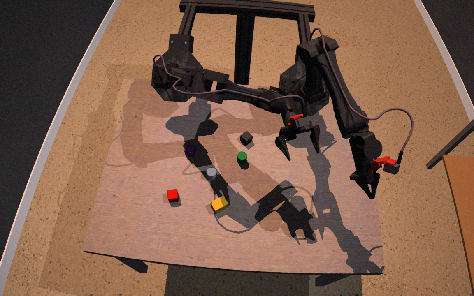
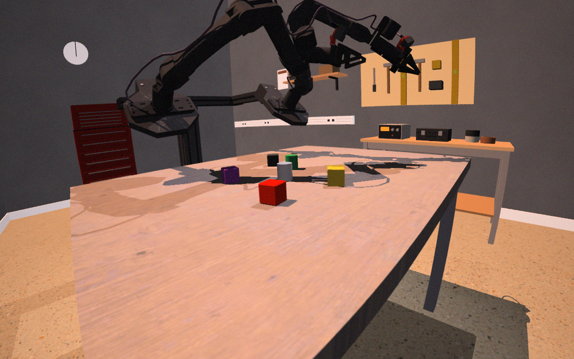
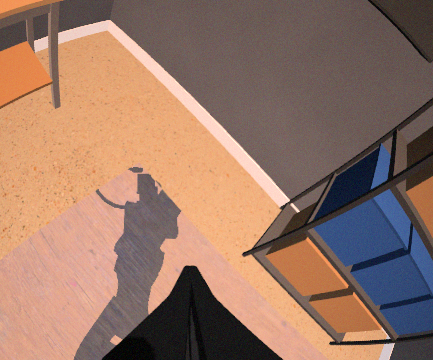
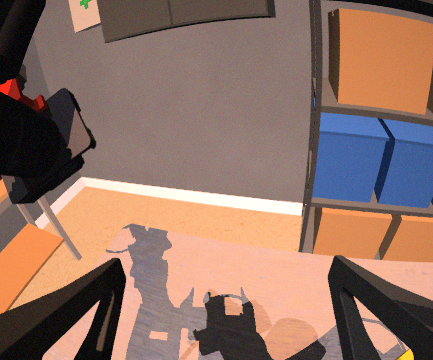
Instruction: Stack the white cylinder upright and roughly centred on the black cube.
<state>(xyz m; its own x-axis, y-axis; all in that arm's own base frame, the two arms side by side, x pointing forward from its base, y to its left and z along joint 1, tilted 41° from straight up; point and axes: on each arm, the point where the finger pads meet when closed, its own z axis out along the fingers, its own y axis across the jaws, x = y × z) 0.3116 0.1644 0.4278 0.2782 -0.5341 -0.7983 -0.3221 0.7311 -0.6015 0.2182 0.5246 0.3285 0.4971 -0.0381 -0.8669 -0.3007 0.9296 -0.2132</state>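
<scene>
My left gripper is now 26 cm past the green cylinder, 42 cm to the left of it and 31 cm above it. The rest, counted from my left hand: black cube 36 cm behind, 41 cm to the right, 31 cm below; then white cylinder 17 cm behind, 54 cm to the right, 31 cm below; then yellow cube 4 cm behind, 49 cm to the right, 31 cm below.
</scene>
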